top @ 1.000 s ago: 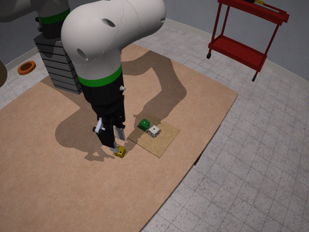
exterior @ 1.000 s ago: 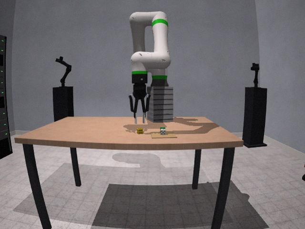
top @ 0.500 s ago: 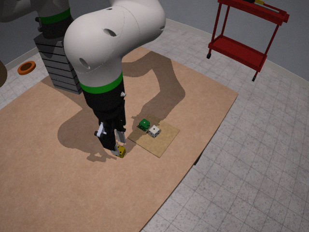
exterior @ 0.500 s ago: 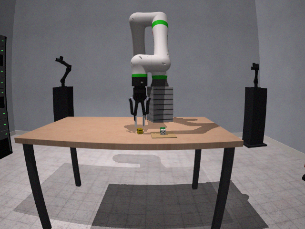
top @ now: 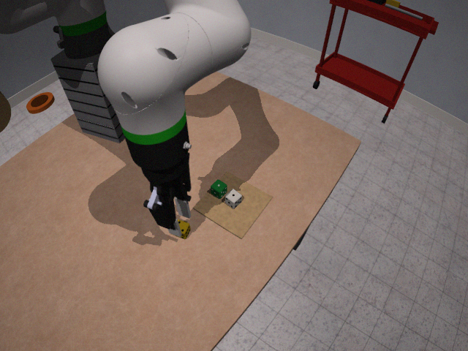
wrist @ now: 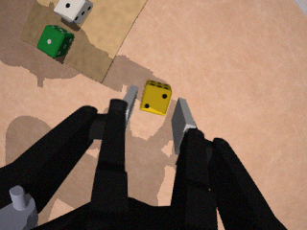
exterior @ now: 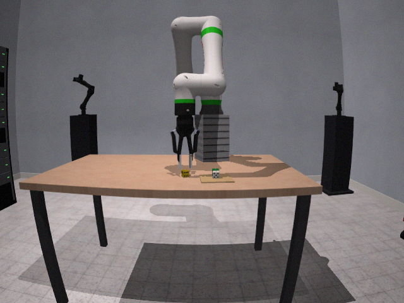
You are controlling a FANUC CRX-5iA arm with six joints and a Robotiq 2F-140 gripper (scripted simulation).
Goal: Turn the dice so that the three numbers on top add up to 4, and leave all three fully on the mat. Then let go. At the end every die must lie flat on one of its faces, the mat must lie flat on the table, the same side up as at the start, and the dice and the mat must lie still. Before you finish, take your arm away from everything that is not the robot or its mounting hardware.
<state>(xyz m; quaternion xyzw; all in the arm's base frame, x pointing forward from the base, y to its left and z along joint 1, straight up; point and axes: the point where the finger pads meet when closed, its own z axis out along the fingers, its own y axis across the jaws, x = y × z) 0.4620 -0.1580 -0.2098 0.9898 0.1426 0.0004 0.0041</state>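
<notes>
My hand is 60 mm above the yellow die. Round my hand: green die: 140 mm to the left, 50 mm below; then white die: 140 mm to the left, 50 mm below, 50 mm ahead; then tan mat: 140 mm to the left, 70 mm below, 50 mm ahead.
</notes>
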